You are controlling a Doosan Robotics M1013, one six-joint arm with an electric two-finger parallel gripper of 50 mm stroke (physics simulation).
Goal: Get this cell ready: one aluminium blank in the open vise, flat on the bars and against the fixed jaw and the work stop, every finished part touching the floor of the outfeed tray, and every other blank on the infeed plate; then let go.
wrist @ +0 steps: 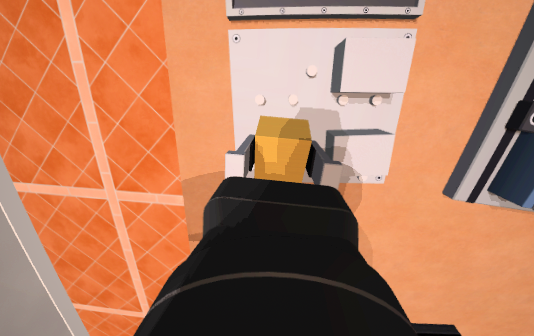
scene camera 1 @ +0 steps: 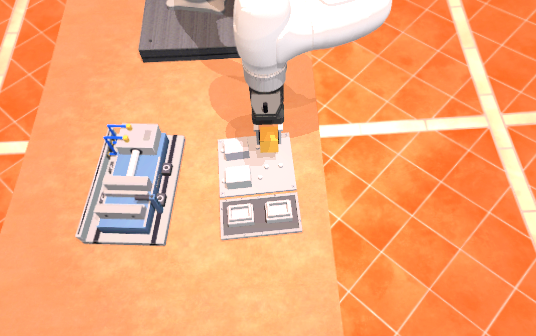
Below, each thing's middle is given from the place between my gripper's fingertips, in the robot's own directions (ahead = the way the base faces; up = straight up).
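My hand is 30 mm to the left of the white infeed plate (scene camera 1: 275, 179), 30 mm short of it and 60 mm above it. The yellow block (wrist: 282, 145) is 10 mm behind my hand. The grey outfeed tray (scene camera 1: 260, 219) is 10 mm to the left of my hand, 180 mm ahead of it and 60 mm below it. Going by their middles, of the things named here the yellow block is the nearest to my hand and the grey outfeed tray the farthest from it.
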